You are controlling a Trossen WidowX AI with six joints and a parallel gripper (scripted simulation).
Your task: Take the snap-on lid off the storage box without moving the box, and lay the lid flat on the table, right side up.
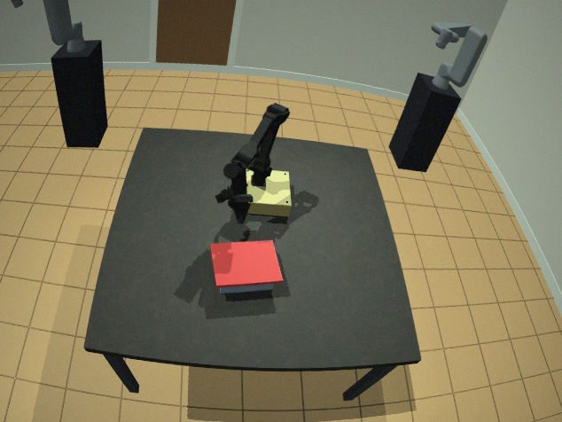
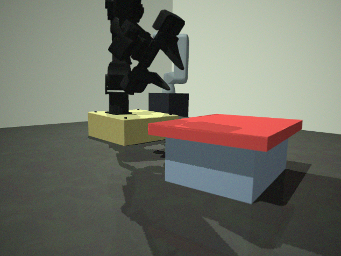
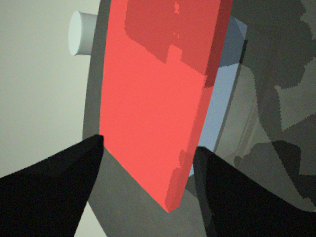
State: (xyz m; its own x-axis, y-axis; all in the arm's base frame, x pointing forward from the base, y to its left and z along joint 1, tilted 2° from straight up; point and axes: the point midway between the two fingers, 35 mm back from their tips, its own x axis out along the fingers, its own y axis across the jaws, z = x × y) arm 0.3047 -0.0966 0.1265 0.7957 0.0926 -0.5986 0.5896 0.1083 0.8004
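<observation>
Right now the lid is 120 mm ahead of my gripper tip, 20 mm to the left of it and 80 mm below it. Also, from my gripper tip: storage box 120 mm ahead, 20 mm to the left, 120 mm below.
</observation>
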